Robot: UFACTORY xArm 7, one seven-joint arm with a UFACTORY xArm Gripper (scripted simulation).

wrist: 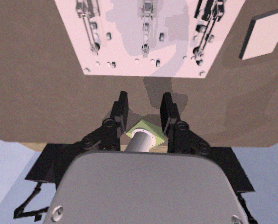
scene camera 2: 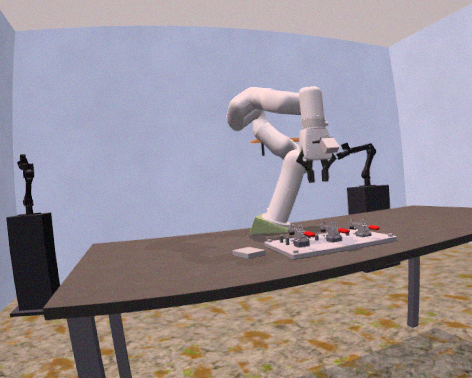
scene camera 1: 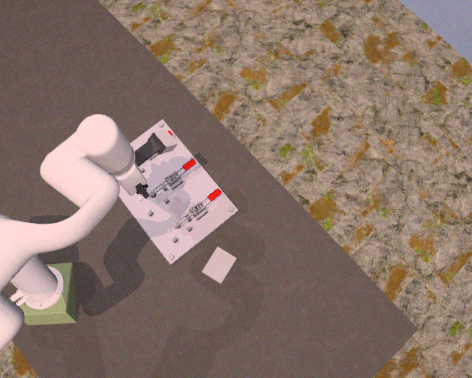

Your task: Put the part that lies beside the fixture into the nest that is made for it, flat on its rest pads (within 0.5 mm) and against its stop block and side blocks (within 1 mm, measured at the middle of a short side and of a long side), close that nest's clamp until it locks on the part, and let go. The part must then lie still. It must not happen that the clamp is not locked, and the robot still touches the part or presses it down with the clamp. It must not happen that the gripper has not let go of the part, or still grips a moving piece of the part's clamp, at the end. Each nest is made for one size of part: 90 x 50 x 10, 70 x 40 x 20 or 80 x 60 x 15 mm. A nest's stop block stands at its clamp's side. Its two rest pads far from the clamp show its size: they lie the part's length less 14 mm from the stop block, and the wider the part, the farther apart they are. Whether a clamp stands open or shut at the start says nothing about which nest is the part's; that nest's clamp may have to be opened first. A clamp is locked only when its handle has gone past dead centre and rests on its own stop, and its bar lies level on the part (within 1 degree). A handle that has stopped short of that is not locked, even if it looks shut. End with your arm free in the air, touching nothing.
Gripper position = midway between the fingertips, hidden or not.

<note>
In view: the gripper (scene camera 2: 318, 182) and a white fixture plate (scene camera 1: 197, 184).
The gripper also shows in the wrist view (wrist: 144, 100) and in scene camera 1 (scene camera 1: 136, 181). The white fixture plate shows as well in scene camera 2 (scene camera 2: 321, 247).
</note>
